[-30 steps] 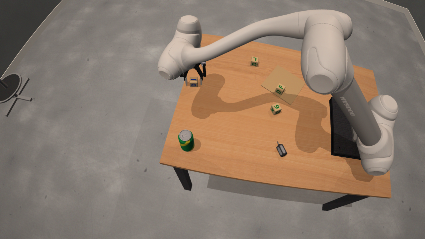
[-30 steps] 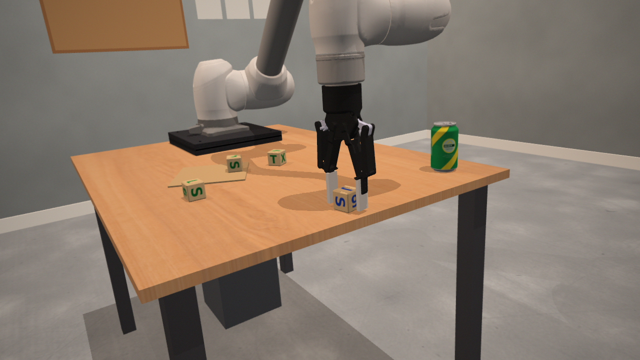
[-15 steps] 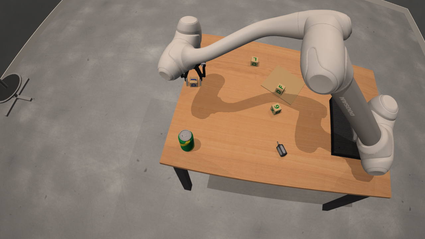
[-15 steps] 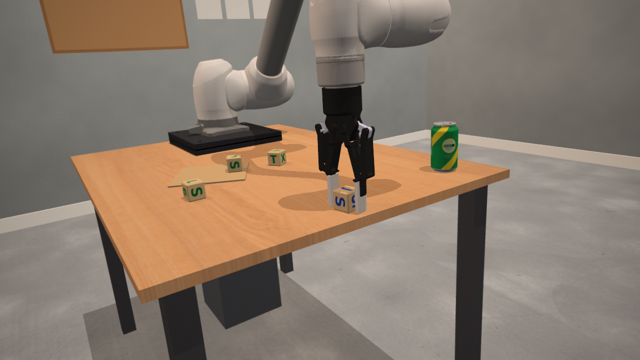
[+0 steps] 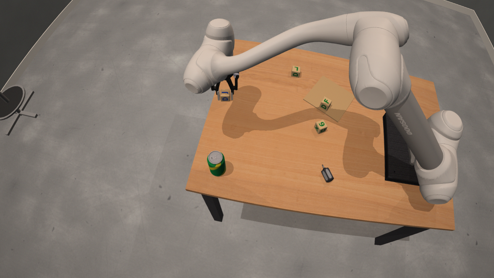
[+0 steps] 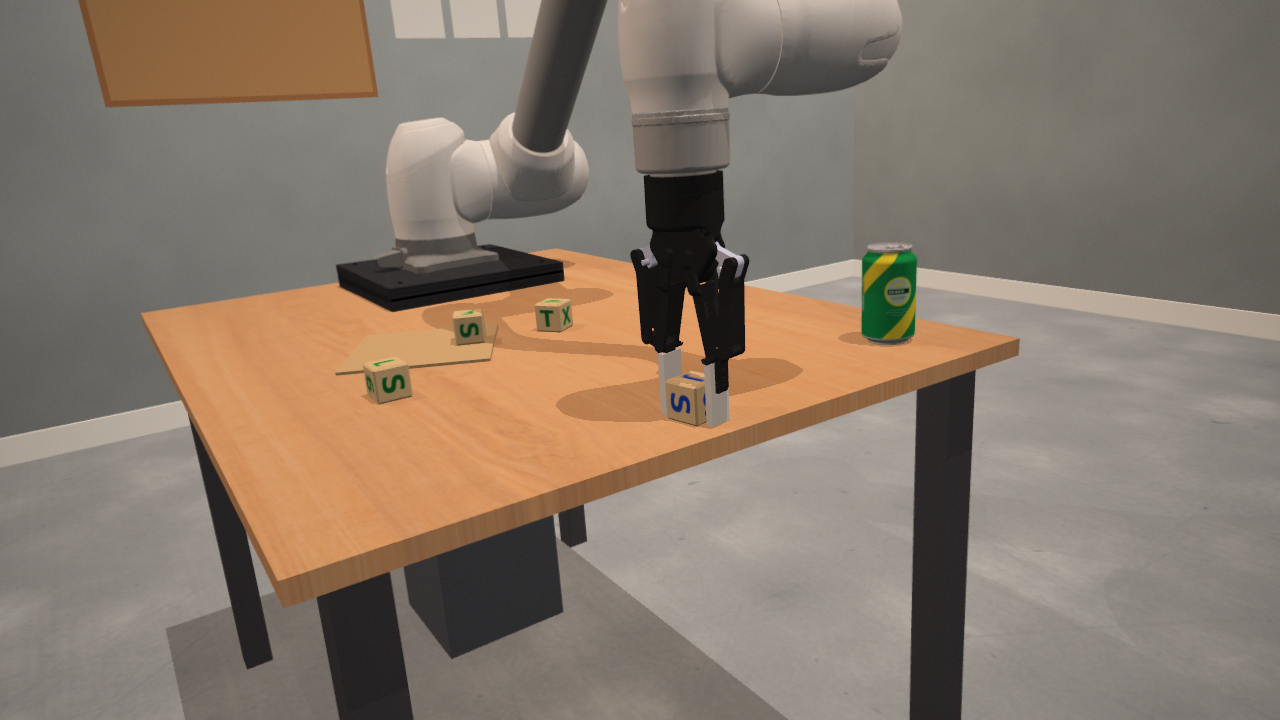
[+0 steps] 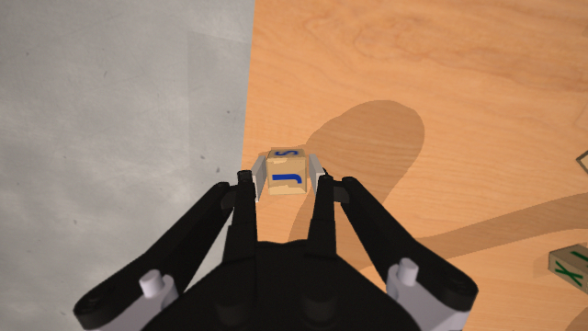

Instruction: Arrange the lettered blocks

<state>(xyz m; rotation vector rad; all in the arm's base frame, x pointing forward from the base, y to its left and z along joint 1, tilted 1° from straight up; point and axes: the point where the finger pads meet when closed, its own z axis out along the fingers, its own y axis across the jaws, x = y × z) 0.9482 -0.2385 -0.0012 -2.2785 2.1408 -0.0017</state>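
Right now my hand is 1 cm above the blue-lettered block. From my hand the other things lie so: soda can (36 cm to the left, 3 cm above); then tan mat (50 cm behind, 4 cm to the right, 3 cm below); then black tool (45 cm behind, 36 cm to the left, 1 cm below).
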